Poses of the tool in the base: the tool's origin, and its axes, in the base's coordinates. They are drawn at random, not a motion.
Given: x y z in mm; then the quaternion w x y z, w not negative.
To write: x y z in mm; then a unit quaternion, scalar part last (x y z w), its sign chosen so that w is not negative. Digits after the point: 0 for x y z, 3 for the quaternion.
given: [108, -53, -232, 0.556, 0.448, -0.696, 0.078]
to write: [108, -53, -232, 0.448, -0.696, 0.078, 0.556]
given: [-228, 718, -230, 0.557, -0.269, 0.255, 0.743]
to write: [-228, 718, -230, -0.269, 0.255, 0.743, 0.557]
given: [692, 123, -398, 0.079, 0.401, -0.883, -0.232]
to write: [692, 123, -398, 0.401, -0.883, -0.232, 0.079]
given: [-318, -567, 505, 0.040, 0.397, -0.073, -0.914]
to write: [-318, -567, 505, 0.397, -0.073, -0.914, 0.040]
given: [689, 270, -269, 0.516, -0.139, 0.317, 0.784]
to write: [689, 270, -269, -0.139, 0.317, 0.784, 0.516]
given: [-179, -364, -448, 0.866, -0.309, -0.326, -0.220]
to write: [-179, -364, -448, -0.309, -0.326, -0.220, 0.866]
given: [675, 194, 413, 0.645, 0.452, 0.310, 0.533]
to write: [675, 194, 413, 0.452, 0.310, 0.533, 0.645]
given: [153, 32, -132, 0.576, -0.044, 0.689, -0.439]
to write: [153, 32, -132, -0.044, 0.689, -0.439, 0.576]
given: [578, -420, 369, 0.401, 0.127, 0.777, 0.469]
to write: [578, -420, 369, 0.127, 0.777, 0.469, 0.401]
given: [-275, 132, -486, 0.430, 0.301, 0.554, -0.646]
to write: [-275, 132, -486, 0.301, 0.554, -0.646, 0.430]
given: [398, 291, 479, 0.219, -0.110, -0.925, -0.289]
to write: [398, 291, 479, -0.110, -0.925, -0.289, 0.219]
